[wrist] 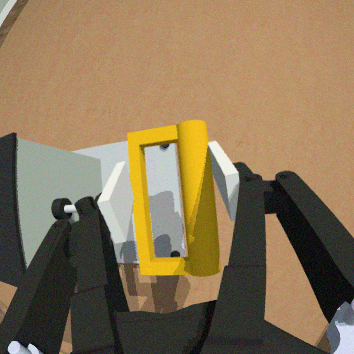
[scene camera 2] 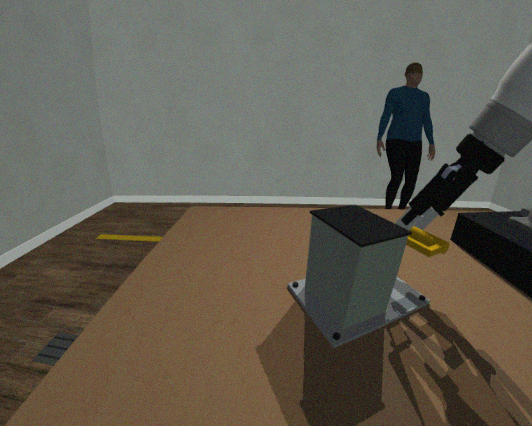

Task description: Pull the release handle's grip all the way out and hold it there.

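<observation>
The release handle's yellow grip [scene camera 2: 434, 250] [wrist: 198, 200] is a rectangular loop with a thick round bar on its outer side. It stands out to the right of the pale green housing [scene camera 2: 330, 270] [wrist: 60, 205], with a gap between them in the wrist view. My gripper [scene camera 2: 413, 225] [wrist: 169, 168] is shut on the grip, one pale pad on either side. A black round collar [wrist: 61, 208] with a short pale rod shows beside the housing, near the left finger; the rest of the rod is hidden.
The housing has a black top [scene camera 2: 357, 227] and stands on a bolted grey base plate [scene camera 2: 345, 336] [wrist: 111, 154] on the brown table [scene camera 2: 200, 325] [wrist: 280, 75]. A black block [scene camera 2: 492, 250] is at the right. A person in blue [scene camera 2: 410, 115] stands behind the table.
</observation>
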